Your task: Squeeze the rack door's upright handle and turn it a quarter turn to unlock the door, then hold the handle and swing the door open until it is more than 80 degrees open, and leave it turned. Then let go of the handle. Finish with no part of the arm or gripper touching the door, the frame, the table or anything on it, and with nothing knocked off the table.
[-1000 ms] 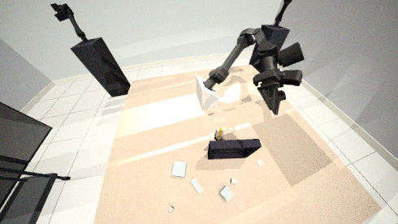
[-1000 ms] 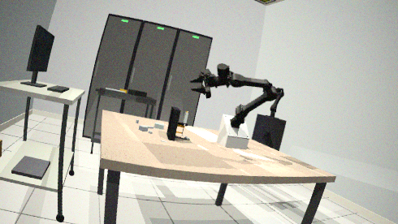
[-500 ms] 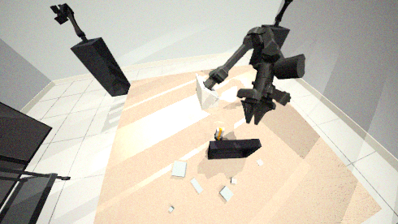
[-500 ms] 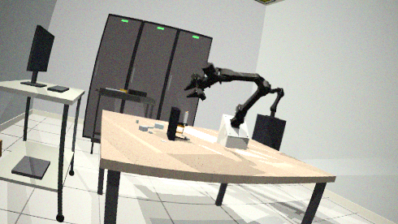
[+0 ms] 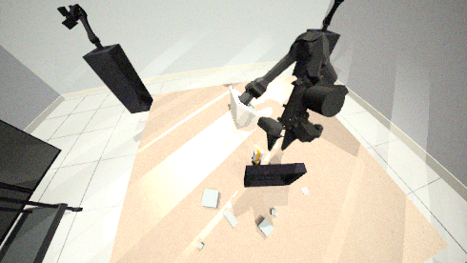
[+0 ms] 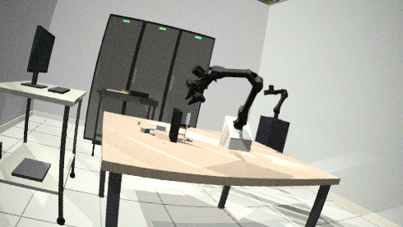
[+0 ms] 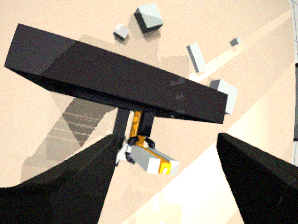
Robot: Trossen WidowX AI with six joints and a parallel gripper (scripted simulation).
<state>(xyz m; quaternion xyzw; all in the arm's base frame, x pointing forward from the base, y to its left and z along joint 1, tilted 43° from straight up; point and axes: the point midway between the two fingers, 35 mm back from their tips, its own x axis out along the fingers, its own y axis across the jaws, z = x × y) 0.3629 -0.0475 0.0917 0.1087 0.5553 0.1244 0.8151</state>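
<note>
Right now my gripper tip is 130 mm above the upright handle, 50 mm past it and 30 mm to the left of it.
</note>
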